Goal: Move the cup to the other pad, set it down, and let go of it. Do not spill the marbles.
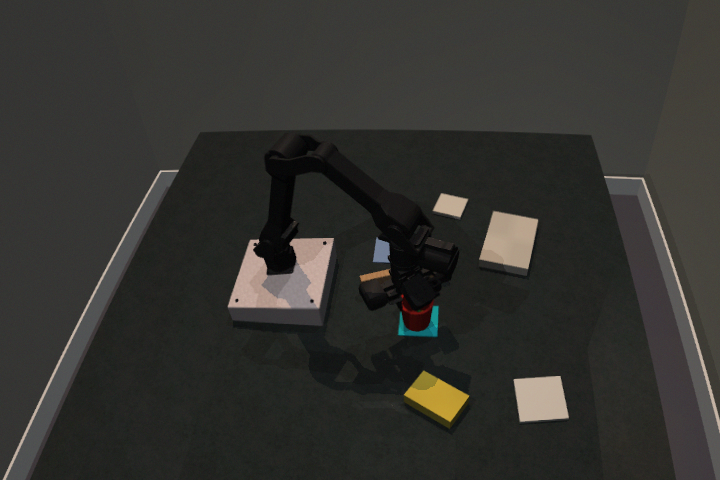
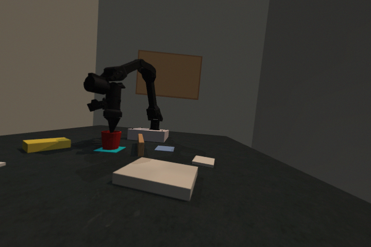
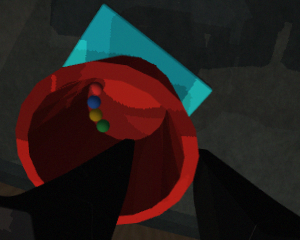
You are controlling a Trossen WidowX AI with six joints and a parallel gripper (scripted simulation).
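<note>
My gripper tip is 20 mm short of the red cup, 10 mm to the right of it and 30 mm above it. Round my gripper tip: pale blue pad: 30 mm behind, 240 mm to the left, 80 mm below; then yellow block: 50 mm ahead, 200 mm to the right, 50 mm below; then wooden block: 130 mm to the left, 50 mm below.
</note>
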